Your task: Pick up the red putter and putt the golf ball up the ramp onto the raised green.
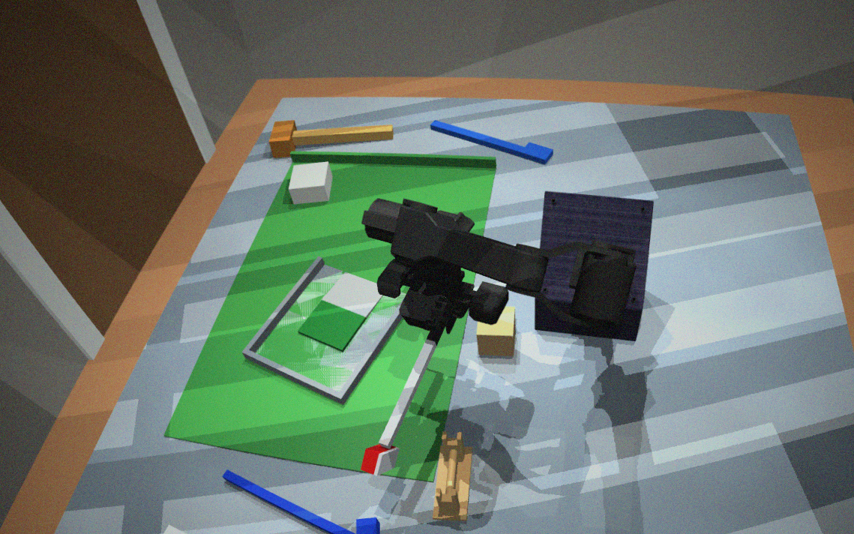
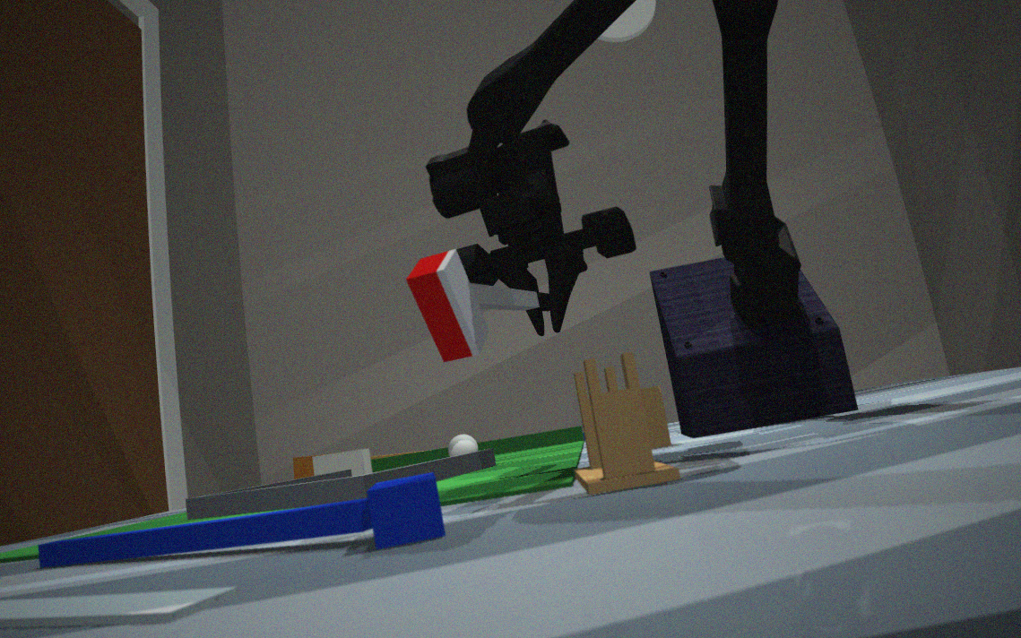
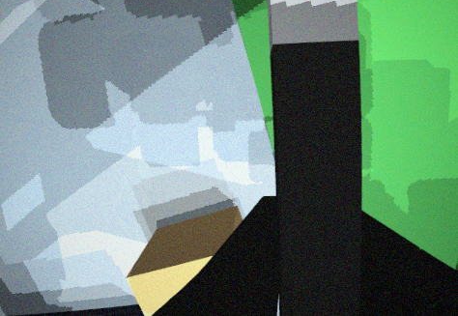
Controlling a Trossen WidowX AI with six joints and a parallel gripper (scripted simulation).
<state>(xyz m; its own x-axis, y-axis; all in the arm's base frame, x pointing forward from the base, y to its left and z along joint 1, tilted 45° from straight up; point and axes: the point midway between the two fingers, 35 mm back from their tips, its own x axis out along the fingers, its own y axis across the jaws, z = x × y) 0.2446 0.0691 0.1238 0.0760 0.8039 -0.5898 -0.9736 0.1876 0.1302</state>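
The red putter is 11 cm to the left of my gripper tip, 2 cm ahead of it and 1 cm above it. From my gripper tip the other things lie so: tan block: 10 cm below, 7 cm to the right, 7 cm behind; then white golf ball: 31 cm to the right, 16 cm ahead, 10 cm below; then white block: 43 cm to the right, 39 cm ahead, 10 cm below.
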